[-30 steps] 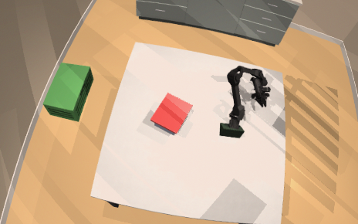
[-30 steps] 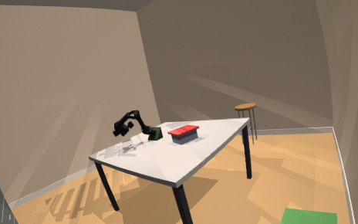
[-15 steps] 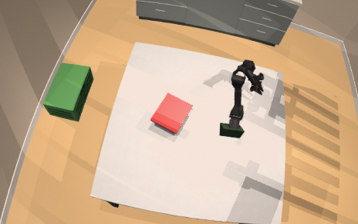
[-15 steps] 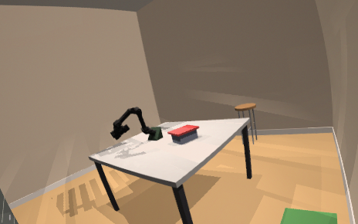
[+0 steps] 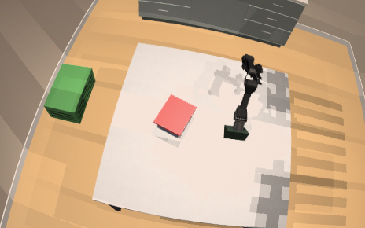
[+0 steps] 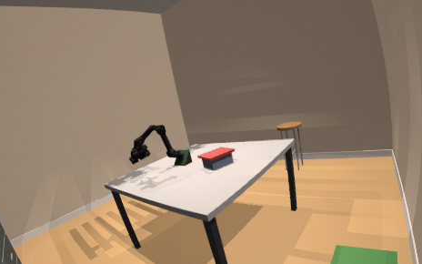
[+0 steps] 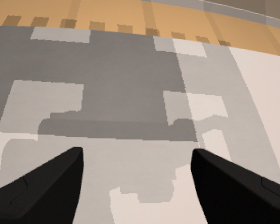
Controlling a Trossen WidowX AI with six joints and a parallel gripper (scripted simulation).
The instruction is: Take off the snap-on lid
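Now: gripper tip 570 mm short of the red lid, 370 mm to the right of it and 50 mm above it. From my gripper tip the other things lie so: grey storage box: 570 mm ahead, 370 mm to the left, 100 mm below.
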